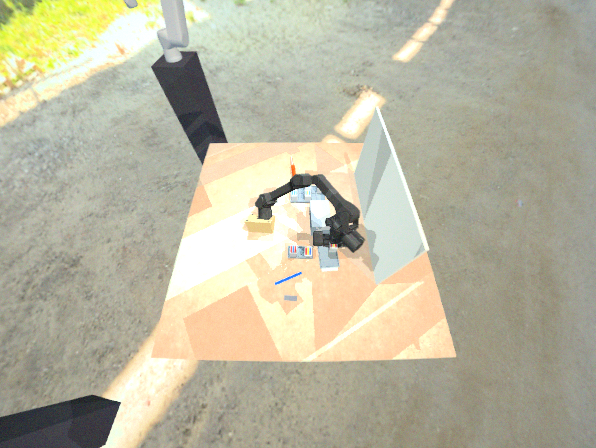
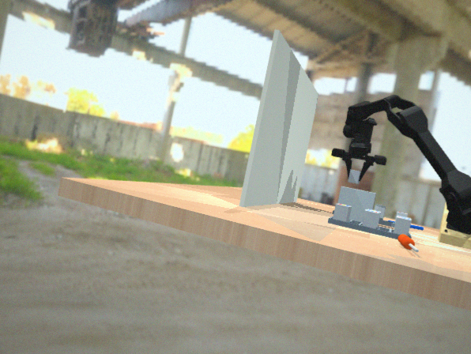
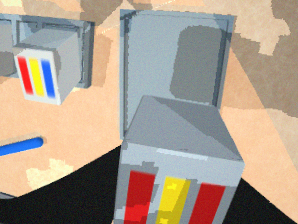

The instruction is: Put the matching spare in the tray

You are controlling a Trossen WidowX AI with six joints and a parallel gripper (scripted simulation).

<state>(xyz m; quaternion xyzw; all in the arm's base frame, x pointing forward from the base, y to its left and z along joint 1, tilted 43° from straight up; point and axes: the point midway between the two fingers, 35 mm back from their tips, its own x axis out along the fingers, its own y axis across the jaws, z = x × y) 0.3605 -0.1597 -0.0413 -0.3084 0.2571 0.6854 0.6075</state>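
My gripper tip is now 130 mm above the light-blue tray. From my gripper tip the other things lie so: grey spare block (20 mm above); then grey mounted unit (70 mm behind, 200 mm to the left, 80 mm below); then blue marker pen (190 mm behind, 140 mm to the right, 120 mm below).
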